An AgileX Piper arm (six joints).
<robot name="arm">
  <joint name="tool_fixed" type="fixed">
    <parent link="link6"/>
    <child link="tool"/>
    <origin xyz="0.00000 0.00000 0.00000" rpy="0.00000 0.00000 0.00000"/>
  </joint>
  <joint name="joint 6" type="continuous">
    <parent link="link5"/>
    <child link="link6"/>
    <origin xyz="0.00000 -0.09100 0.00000" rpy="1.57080 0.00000 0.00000"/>
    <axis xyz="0 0 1"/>
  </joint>
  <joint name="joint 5" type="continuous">
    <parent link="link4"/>
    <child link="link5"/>
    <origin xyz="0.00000 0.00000 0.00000" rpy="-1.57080 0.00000 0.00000"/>
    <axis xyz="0 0 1"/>
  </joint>
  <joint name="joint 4" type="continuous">
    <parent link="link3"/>
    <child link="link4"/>
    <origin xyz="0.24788 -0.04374 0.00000" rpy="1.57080 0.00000 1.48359"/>
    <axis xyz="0 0 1"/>
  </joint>
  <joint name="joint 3" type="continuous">
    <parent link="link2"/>
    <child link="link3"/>
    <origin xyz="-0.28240 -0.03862 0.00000" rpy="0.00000 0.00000 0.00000"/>
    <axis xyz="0 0 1"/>
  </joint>
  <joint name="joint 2" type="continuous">
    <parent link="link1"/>
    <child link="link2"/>
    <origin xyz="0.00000 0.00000 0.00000" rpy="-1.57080 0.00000 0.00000"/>
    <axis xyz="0 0 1"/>
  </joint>
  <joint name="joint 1" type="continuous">
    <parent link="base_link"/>
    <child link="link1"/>
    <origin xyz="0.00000 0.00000 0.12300" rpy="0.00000 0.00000 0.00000"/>
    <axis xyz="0 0 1"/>
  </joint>
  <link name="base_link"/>
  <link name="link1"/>
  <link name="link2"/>
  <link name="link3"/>
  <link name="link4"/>
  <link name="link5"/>
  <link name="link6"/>
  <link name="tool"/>
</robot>
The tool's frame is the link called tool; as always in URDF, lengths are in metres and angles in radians. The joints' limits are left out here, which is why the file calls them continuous.
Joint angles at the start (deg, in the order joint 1, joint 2, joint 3, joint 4, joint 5, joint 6):
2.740 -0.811 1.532 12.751 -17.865 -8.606
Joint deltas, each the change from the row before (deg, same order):
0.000 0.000 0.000 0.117 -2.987 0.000
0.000 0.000 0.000 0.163 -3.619 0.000
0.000 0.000 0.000 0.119 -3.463 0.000
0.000 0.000 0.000 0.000 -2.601 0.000
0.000 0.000 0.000 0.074 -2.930 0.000
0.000 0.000 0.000 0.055 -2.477 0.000
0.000 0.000 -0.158 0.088 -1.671 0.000
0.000 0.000 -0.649 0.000 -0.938 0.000
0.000 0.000 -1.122 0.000 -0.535 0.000
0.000 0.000 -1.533 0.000 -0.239 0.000
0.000 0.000 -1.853 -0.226 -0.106 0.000
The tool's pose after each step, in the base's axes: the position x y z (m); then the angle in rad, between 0 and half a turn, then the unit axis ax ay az. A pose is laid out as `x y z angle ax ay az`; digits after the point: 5 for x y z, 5 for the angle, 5 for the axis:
0.04823 -0.00491 0.23607 1.14333 0.06785 0.99671 0.04433
0.04570 -0.00632 0.24103 1.08218 0.08265 0.99574 0.04095
0.04299 -0.00765 0.24563 1.02381 0.09784 0.99452 0.03687
0.04075 -0.00858 0.24898 0.97990 0.10897 0.99351 0.03257
0.03806 -0.00967 0.25261 0.93080 0.12384 0.99191 0.02800
0.03563 -0.01058 0.25557 0.88946 0.13747 0.99022 0.02364
0.03365 -0.01124 0.25837 0.85914 0.14879 0.98864 0.02128
0.03149 -0.01162 0.26299 0.83242 0.15670 0.98743 0.02059
0.02877 -0.01190 0.26970 0.80438 0.16448 0.98614 0.02188
0.02539 -0.01213 0.27824 0.77430 0.17258 0.98468 0.02495
0.02119 -0.01214 0.28828 0.74015 0.17739 0.98378 0.02670

